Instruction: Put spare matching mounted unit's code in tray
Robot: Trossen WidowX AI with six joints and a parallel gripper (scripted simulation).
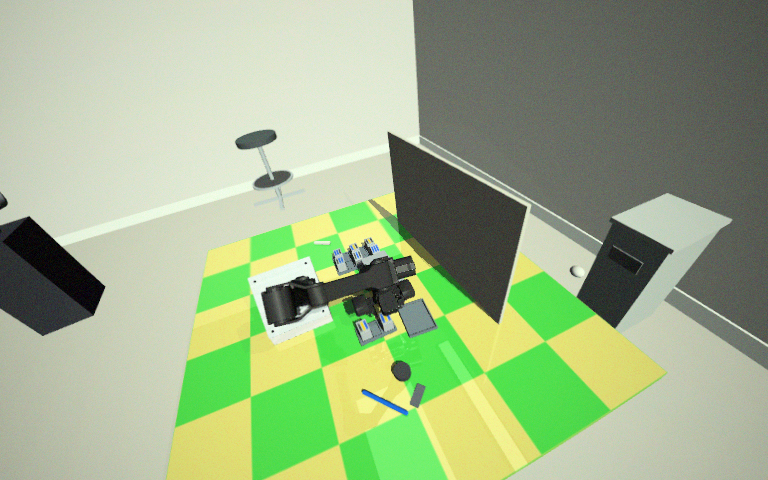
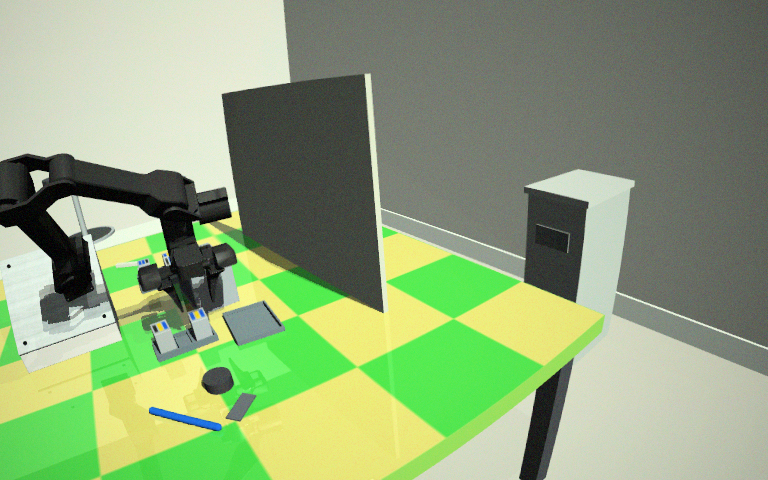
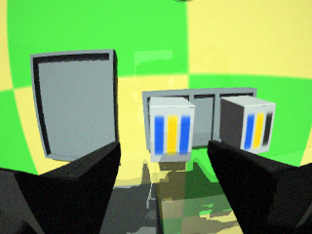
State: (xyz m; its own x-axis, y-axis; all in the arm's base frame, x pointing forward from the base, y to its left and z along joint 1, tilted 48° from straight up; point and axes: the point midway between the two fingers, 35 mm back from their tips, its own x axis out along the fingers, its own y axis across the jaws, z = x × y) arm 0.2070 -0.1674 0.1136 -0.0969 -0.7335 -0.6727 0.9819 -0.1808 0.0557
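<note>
Right now my gripper tip is 5 cm past the grey rack and 6 cm above it. The rest, counted from my gripper tip: grey tray (9 cm ahead, 3 cm to the right, 6 cm below); then black puck (4 cm behind, 16 cm to the right, 6 cm below); then mounted unit (7 cm ahead, 18 cm to the left, 2 cm below).
</note>
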